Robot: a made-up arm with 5 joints.
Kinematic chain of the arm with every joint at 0, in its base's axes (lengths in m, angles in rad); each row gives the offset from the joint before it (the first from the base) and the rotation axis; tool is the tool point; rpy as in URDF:
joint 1: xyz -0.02 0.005 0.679 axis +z
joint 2: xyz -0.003 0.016 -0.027 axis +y
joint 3: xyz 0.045 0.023 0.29 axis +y
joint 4: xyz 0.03 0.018 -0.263 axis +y
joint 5: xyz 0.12 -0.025 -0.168 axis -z
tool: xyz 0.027 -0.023 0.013 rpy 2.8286 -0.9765 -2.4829
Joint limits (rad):
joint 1: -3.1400..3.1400
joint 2: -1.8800..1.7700
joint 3: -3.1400..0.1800
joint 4: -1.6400..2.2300
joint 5: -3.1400..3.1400
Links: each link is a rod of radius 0.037 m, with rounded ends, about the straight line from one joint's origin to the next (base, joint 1, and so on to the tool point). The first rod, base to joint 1, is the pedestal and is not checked.
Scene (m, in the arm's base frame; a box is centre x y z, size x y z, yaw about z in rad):
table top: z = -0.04
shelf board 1: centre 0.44 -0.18 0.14 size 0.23 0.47 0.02 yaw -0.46
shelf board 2: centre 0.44 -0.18 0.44 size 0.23 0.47 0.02 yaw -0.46
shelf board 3: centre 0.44 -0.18 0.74 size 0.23 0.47 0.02 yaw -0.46
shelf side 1: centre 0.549 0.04 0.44 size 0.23 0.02 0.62 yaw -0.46
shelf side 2: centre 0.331 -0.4 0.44 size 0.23 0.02 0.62 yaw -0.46
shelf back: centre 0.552 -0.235 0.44 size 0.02 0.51 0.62 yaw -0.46
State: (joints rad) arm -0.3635 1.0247 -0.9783 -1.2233 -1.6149
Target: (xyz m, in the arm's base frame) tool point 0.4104 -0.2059 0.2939
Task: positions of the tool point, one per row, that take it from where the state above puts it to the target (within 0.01 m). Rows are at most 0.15 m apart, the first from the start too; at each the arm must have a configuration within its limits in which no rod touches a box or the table.
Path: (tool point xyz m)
1: 0.4086 -0.0849 0.5583
2: 0.3598 -0.0596 0.5539
3: 0.3086 -0.0356 0.5584
4: 0.2567 -0.0135 0.5715
5: 0.2631 -0.0556 0.4786
6: 0.2460 -0.0891 0.3846
7: 0.2098 -0.1065 0.2939
8: 0.2742 -0.1446 0.2770
9: 0.3422 -0.1785 0.2769
10: 0.4104 -0.2059 0.2939

